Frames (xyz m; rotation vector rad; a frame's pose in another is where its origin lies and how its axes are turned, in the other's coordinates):
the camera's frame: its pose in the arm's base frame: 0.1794 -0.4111 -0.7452 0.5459 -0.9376 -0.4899
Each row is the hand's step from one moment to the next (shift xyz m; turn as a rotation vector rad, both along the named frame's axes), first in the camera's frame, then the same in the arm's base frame.
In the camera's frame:
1: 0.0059 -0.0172 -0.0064 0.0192 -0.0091 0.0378
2: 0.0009 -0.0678 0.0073 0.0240 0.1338 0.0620
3: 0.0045 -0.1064 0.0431 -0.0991 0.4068 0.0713
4: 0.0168 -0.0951 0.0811 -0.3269 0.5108 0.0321
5: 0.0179 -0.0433 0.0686 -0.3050 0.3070 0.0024
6: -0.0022 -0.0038 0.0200 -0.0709 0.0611 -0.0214
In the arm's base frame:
1: 0.0057 -0.0153 -0.0103 -0.0239 -0.0270 0.0241
2: -0.0163 -0.0538 -0.0386 -0.0199 0.0735 0.1286
3: -0.0509 -0.0933 -0.0436 -0.0474 0.3542 0.2295
4: -0.0752 -0.1006 -0.0108 -0.1127 0.5809 0.1366
5: -0.0560 -0.0591 0.0165 -0.1080 0.4190 0.0076
6: -0.0187 -0.0060 0.0058 -0.0080 0.0945 -0.0152

